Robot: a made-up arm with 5 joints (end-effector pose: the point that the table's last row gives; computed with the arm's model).
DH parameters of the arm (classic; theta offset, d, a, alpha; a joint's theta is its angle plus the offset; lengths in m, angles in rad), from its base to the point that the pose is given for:
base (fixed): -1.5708 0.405 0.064 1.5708
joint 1: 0 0.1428 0.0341 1.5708
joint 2: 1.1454 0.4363 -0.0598 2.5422
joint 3: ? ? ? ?
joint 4: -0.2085 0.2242 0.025 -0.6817
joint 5: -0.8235 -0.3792 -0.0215 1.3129
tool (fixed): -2.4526 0.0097 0 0
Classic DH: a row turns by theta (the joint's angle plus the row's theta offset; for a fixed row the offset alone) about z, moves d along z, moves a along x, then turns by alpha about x.
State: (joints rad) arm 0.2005 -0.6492 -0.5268 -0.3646 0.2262
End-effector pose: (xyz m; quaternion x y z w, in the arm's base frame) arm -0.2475 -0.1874 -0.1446 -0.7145 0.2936 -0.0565 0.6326
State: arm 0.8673 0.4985 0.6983 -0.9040 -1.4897
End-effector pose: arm -0.0670 -0.5149 0.0820 0.1115 -0.0240 -0.6817 0.7227
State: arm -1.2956 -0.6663 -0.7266 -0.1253 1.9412
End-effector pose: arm -0.3399 0.4778 0.2721 -0.3217 -0.4003 0.5821 0.6304
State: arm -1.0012 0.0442 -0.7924 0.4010 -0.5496
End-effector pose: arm -0.3506 0.4271 0.2798 -0.1392 0.8148 0.1067 0.5526
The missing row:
joint 3: -0.246 0.0405 0.1988 1.4811
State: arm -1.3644 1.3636 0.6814 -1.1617 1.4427
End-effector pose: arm -0.0746 0.3712 0.1743 -0.1939 0.4097 -0.2393 0.8586
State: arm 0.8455 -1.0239 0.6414 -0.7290 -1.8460
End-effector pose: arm -0.1479 -0.4948 0.0064 -0.2341 0.4513 -0.3461 0.7885
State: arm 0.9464 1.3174 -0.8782 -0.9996 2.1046
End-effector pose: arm -0.1155 -0.5255 0.1413 -0.5985 0.6313 -0.4081 0.2769
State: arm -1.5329 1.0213 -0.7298 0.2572 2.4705
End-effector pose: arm -0.0758 0.4538 0.6384 0.2942 -0.2254 0.5170 0.7716
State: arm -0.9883 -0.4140 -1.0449 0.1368 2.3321
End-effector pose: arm -0.3753 0.4335 0.2392 -0.2056 -0.2886 0.7856 0.5072
